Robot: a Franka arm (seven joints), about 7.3 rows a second.
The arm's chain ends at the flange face. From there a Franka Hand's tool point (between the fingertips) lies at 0.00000 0.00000 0.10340 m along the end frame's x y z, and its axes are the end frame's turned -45 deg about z.
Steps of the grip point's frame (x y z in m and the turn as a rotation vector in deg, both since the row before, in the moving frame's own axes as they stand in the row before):
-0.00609, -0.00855, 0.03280, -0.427, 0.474, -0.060
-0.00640, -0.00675, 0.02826, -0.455, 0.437, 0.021
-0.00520, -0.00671, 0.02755, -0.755, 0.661, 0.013
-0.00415, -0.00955, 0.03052, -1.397, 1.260, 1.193
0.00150, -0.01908, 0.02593, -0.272, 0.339, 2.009
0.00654, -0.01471, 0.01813, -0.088, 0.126, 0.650
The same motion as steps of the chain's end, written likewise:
-0.01150, -0.00168, 0.03281, 0.033, 0.637, -0.060
-0.01044, -0.00027, 0.02827, -0.013, 0.631, 0.021
-0.01023, -0.00119, 0.02757, -0.066, 1.001, 0.013
-0.01308, -0.00403, 0.03058, -0.097, 1.879, 1.193
-0.01321, -0.01448, 0.02593, 0.047, 0.432, 2.009
-0.00605, -0.01498, 0.01813, 0.027, 0.151, 0.650

